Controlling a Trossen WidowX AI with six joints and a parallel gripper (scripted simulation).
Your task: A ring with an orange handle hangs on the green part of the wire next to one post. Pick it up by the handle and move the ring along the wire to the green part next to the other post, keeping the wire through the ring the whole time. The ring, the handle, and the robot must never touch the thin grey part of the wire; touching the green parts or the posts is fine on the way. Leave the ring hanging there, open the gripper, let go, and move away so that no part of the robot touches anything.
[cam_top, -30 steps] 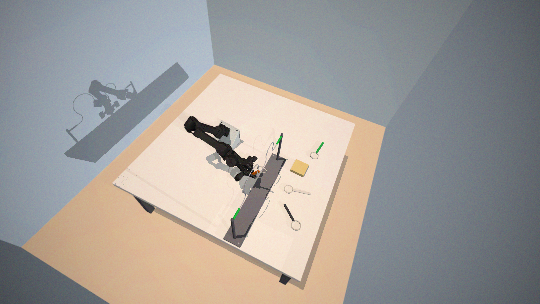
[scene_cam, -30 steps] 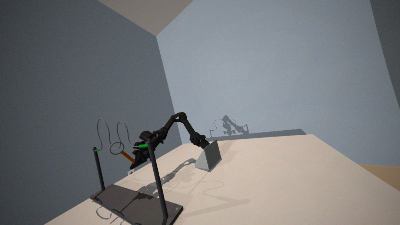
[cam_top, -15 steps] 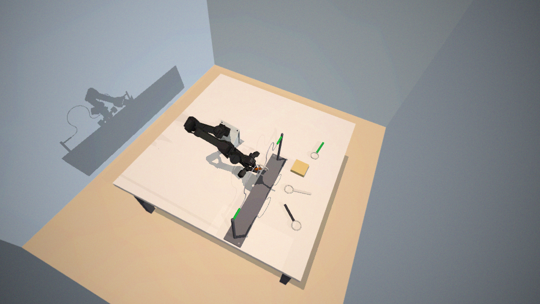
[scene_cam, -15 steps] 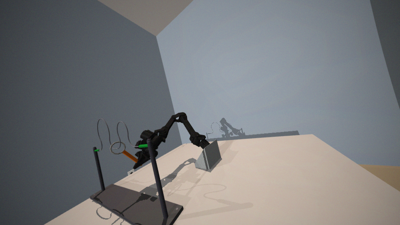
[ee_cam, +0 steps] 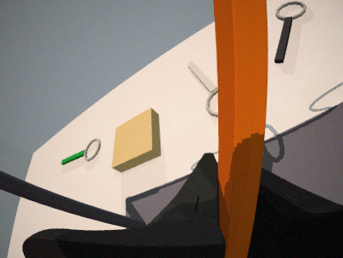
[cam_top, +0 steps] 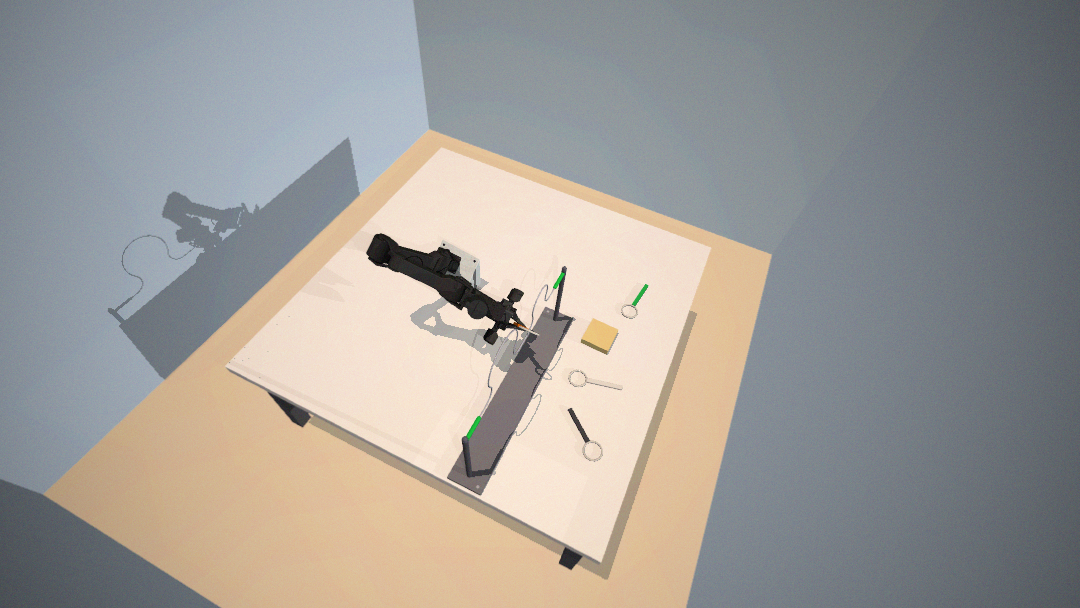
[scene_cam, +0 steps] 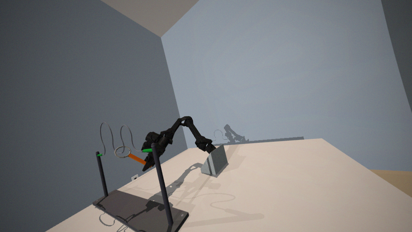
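The ring with orange handle is 2 cm ahead of my gripper tip, 4 cm to the right of it and 8 cm above it. The rest, counted from my gripper tip: white-handled ring (24 cm ahead, 4 cm to the left, 17 cm below); then black-handled ring (31 cm ahead, 14 cm to the right, 17 cm below); then tan block (19 cm ahead, 21 cm to the left, 16 cm below).
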